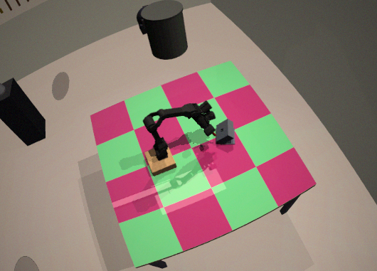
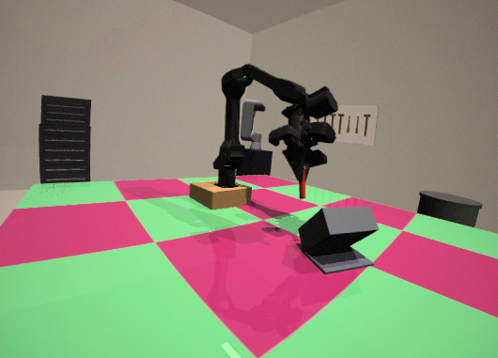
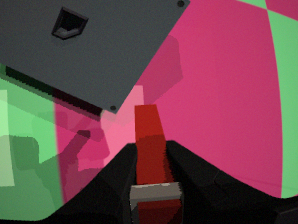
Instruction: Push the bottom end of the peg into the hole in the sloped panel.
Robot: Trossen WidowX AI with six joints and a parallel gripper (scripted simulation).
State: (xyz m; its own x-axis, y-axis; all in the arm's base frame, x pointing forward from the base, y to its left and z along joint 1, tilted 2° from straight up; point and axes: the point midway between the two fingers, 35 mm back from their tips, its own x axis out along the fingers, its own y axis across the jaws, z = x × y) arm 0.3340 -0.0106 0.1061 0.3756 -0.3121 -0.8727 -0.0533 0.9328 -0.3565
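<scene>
Right now my gripper tip is 10 cm short of the dark grey sloped panel, 2 cm to the right of it and 9 cm above it. Also, from my gripper tip: peg 1 cm behind, 1 cm to the left, 1 cm above.
</scene>
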